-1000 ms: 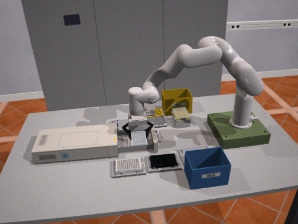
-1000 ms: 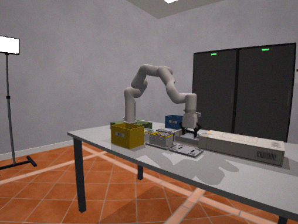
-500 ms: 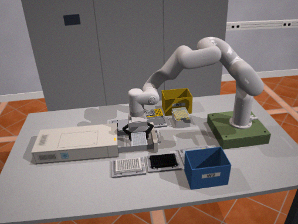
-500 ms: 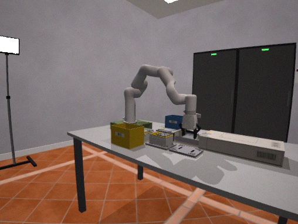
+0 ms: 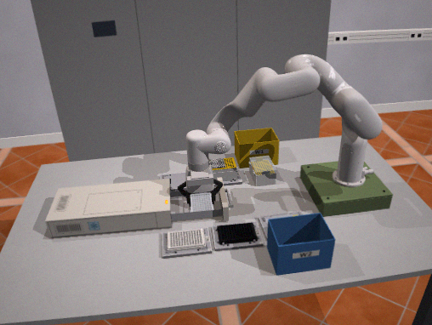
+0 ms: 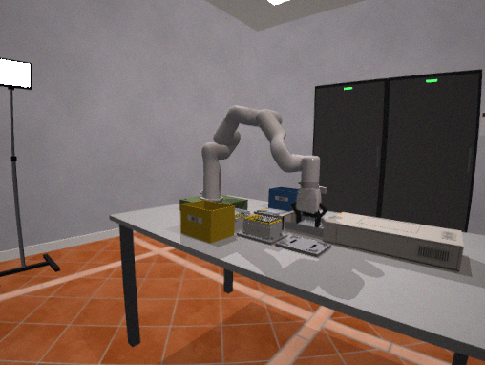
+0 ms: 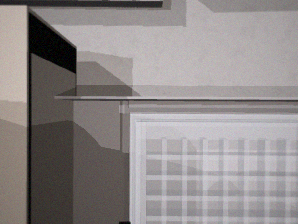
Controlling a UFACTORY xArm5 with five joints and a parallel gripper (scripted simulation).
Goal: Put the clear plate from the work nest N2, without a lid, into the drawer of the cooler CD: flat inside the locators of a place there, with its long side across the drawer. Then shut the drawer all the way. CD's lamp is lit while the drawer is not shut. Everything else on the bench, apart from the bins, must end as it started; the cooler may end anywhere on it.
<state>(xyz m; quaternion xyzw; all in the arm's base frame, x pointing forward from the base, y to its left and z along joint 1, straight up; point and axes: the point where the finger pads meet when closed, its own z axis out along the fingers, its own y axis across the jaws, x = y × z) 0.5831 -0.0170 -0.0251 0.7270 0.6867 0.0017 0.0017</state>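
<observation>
The clear plate lies 10 mm below my hand. From my hand the other things lie so: beige cooler CD (190 mm ahead, 10 mm to the right, 10 mm above); then white plate (180 mm to the left, 80 mm ahead, 20 mm below); then drawer (40 mm ahead).
</observation>
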